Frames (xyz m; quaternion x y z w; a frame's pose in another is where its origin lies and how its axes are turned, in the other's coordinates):
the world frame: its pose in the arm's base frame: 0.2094 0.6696 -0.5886 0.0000 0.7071 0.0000 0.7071
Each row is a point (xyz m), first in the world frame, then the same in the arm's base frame.
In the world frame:
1: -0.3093 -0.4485 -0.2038
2: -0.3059 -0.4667 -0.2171
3: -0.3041 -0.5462 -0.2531
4: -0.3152 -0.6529 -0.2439
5: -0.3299 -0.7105 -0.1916
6: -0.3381 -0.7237 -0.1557
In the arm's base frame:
1: 0.0056 0.2211 -0.2793
2: -0.0077 0.2029 -0.2827
3: -0.0437 0.1234 -0.2845
4: -0.0345 0.0167 -0.2734
5: 0.0178 -0.0409 -0.2587
6: 0.0537 -0.0541 -0.2505

